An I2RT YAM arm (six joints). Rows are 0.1 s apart.
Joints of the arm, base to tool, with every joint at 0 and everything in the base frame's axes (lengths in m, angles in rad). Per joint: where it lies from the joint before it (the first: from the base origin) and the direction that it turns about. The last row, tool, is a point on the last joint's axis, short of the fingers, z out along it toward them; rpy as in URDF.
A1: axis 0 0 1 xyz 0 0 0.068
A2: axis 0 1 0 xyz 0.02 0.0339 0.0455
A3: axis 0 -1 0 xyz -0.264 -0.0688 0
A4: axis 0 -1 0 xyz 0.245 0.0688 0.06
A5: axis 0 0 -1 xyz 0.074 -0.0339 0.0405
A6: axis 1 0 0 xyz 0.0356 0 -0.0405
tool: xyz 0 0 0 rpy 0 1.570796 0
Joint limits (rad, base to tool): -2.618..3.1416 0..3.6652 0..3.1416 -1.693..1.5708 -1.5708..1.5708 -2.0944..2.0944
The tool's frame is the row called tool.
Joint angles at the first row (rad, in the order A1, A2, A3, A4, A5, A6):
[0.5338 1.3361 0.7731 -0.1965 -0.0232 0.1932]
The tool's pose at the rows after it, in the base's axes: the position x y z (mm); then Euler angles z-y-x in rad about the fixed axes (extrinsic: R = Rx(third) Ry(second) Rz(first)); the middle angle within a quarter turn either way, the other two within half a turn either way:
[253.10 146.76 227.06 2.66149 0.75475 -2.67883]
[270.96 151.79 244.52 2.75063 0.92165 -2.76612]
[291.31 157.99 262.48 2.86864 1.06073 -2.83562]
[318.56 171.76 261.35 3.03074 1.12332 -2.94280]
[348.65 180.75 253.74 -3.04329 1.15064 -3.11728]
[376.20 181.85 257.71 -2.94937 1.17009 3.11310]
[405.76 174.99 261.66 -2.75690 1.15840 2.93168]
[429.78 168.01 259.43 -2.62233 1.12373 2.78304]
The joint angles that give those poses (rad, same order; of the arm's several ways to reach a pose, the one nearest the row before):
[0.5338 1.3743 0.8372 -0.1749 0.0687 0.2085]
[0.5354 1.4126 0.9034 -0.1046 0.2174 0.2194]
[0.5308 1.4662 0.9830 -0.0295 0.3204 0.2498]
[0.5323 1.5843 1.0751 0.0319 0.3940 0.3050]
[0.5185 1.7101 1.1763 0.0614 0.4599 0.3480]
[0.4879 1.7961 1.2867 0.0598 0.4572 0.3711]
[0.4450 1.8835 1.4185 0.0048 0.4890 0.3849]
[0.4112 1.9633 1.5276 -0.0506 0.5230 0.3835]

